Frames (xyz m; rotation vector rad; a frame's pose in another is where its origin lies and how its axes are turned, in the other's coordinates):
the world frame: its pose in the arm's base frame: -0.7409 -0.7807 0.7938 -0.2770 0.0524 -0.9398
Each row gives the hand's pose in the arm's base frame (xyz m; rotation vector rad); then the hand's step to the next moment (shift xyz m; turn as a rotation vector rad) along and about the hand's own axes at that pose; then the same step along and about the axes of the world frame.
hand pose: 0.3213 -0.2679 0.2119 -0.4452 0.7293 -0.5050
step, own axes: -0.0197 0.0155 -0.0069 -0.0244 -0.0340 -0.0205
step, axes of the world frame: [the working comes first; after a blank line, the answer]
step, axes of the arm's base frame: -0.0132 0.0222 -0.0029 -0.0397 -0.0171 0.0174

-0.0259 0.0027 -0.0003 -0.0084 -0.0453 0.0066
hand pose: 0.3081 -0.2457 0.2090 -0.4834 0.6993 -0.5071
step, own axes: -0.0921 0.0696 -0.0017 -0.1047 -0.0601 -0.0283
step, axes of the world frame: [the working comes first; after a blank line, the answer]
step, axes of the arm's base frame: -0.0427 0.1072 0.0031 -0.1050 0.0077 0.0655

-0.1111 0.0253 0.0187 -0.0633 -0.0955 0.0474
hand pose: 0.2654 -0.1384 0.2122 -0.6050 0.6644 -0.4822
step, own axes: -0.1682 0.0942 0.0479 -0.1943 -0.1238 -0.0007
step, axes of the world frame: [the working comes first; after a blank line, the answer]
step, axes of the arm's base frame: -0.0627 0.1843 0.0396 -0.1619 0.0240 0.1622

-0.1820 0.0430 0.0669 -0.1027 -0.1562 0.1347
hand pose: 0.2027 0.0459 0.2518 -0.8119 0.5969 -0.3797
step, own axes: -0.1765 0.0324 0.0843 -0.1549 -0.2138 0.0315
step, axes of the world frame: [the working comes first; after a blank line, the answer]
step, axes of the arm's base frame: -0.0806 0.1615 0.0821 -0.1194 -0.0361 0.2348

-0.1711 0.0053 0.1001 -0.0238 -0.1748 0.1990
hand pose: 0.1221 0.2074 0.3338 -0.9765 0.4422 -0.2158
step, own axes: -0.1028 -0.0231 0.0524 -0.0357 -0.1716 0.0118
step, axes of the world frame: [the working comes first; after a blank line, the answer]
step, axes of the arm's base frame: -0.0673 0.0647 0.0716 -0.0230 -0.0719 0.1586

-0.0863 -0.0355 0.0717 0.0561 -0.0991 0.1338
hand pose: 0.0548 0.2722 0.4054 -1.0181 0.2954 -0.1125
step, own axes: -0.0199 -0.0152 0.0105 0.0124 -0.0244 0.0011
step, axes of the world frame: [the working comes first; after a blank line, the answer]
step, axes of the arm's base frame: -0.0152 0.0052 0.0219 0.0132 -0.0147 0.0189

-0.0115 -0.0147 0.0197 0.0211 -0.0026 0.0173
